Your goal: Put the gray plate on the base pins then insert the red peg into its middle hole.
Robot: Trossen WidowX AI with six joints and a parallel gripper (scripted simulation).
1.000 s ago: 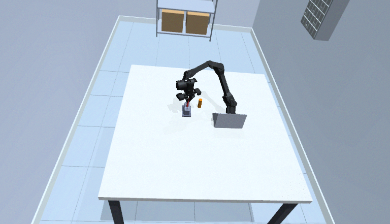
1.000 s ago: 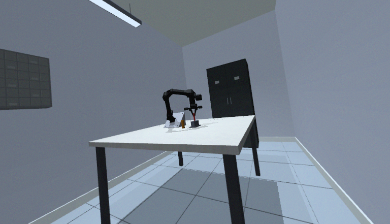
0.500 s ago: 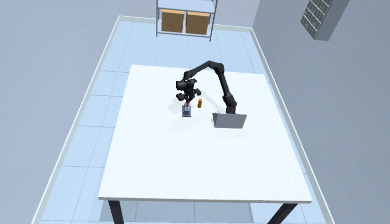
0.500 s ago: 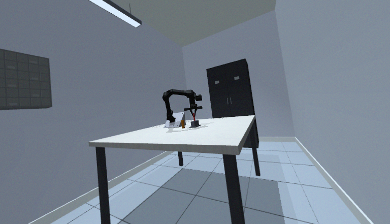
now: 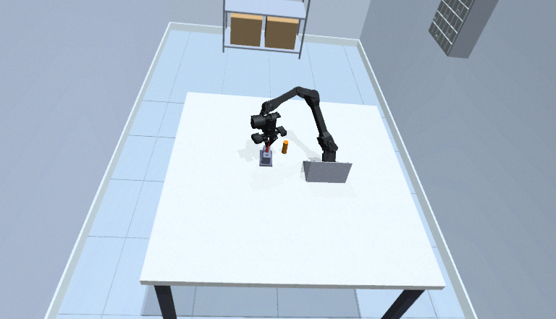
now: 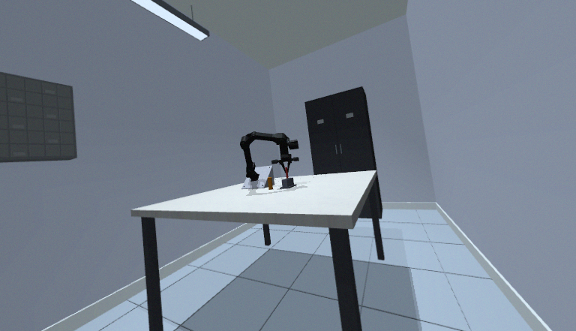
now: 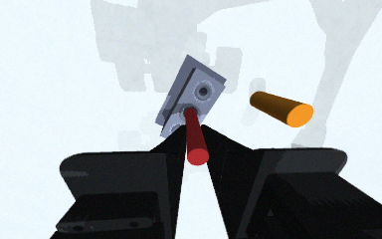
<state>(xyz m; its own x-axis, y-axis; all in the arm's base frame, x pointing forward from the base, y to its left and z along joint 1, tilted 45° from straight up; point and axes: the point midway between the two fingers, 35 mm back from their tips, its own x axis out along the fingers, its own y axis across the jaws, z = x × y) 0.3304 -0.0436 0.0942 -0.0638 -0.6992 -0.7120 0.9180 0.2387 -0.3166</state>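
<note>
Right now the red peg is right at my gripper tip. Round my gripper tip: orange cylinder (11 cm behind, 5 cm to the right, 6 cm below); then flat base (9 cm below).
</note>
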